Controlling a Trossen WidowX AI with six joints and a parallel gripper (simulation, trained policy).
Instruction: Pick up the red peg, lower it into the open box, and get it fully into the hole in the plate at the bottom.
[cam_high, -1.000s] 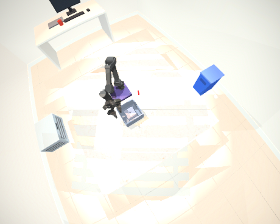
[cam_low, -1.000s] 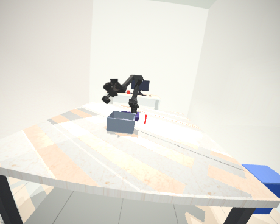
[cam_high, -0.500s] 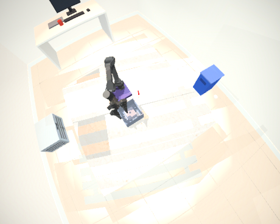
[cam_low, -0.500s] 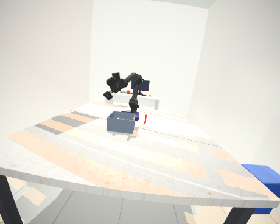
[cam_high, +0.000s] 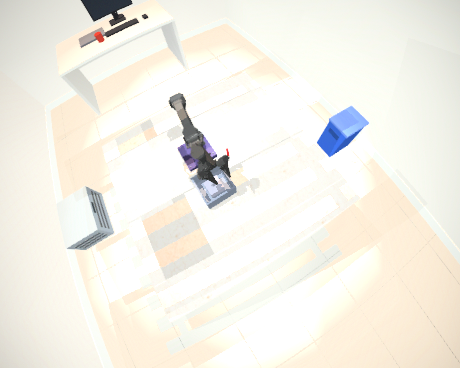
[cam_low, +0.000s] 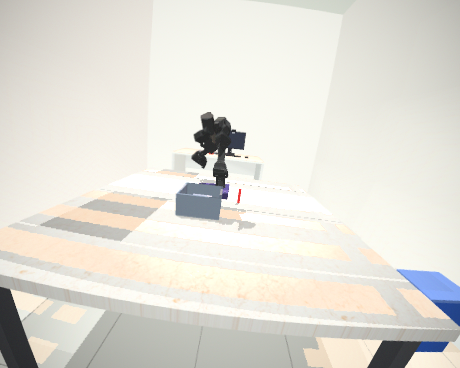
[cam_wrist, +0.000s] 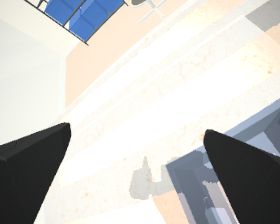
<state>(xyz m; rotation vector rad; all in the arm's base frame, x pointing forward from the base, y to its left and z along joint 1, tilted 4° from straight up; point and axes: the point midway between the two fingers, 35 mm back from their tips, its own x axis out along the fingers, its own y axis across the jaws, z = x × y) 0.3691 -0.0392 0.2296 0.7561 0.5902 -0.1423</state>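
Now: the red peg 220 mm behind my gripper tip, 160 mm to the left of it and 200 mm below it. From my gripper tip the other things lie so: pale plate: 80 mm behind, 30 mm to the right, 200 mm below; grey box: 80 mm behind, 30 mm to the right, 220 mm below.
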